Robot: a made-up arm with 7 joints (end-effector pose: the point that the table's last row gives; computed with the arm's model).
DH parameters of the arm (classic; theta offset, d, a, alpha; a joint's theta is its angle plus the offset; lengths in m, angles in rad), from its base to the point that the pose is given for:
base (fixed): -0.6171 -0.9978 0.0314 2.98
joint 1: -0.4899 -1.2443 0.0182 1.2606
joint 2: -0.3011 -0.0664 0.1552 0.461
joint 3: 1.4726 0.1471 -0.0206 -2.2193
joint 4: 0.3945 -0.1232 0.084 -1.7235
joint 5: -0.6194 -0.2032 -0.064 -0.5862
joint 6: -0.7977 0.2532 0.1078 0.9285
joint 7: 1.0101 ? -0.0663 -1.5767
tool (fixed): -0.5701 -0.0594 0 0
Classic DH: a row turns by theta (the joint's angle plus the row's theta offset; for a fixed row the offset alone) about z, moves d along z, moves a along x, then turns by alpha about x.
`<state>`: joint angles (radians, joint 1 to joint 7).
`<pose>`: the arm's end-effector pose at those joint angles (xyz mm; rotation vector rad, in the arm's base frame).
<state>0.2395 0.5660 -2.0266 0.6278 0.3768 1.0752 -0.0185</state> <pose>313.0 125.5 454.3 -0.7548 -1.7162 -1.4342</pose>
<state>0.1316 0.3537 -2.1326 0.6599 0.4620 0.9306 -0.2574</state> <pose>233.8 195.3 433.1 -0.3448 -1.7758 -1.6203</pose>
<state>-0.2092 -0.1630 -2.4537 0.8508 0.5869 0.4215 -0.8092</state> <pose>80.9 280.2 286.7 1.3253 -1.1437 -1.7535</pose>
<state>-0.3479 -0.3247 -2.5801 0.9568 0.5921 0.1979 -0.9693</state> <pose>46.8 302.6 247.6 1.9111 -0.5669 -1.4966</pose>
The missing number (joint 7, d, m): 0.0789
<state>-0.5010 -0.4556 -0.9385 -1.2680 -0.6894 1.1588 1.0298</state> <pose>239.9 526.6 256.8 0.3196 -0.6306 0.8535</pose>
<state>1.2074 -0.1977 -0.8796 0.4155 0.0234 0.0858 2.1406</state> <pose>226.6 40.5 625.4 -2.4876 -1.2375 -0.4132</pose>
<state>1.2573 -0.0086 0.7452 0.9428 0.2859 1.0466 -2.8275</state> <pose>448.3 -290.3 279.1 -0.3615 -2.0613 0.7914</pose>
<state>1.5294 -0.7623 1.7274 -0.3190 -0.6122 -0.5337 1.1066</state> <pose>333.7 -92.2 219.6 -0.6404 1.8377 0.3072</pose>
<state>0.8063 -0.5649 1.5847 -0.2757 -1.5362 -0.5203 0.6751</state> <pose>415.9 109.6 99.0 1.4004 -2.0262 -1.5993</pose>
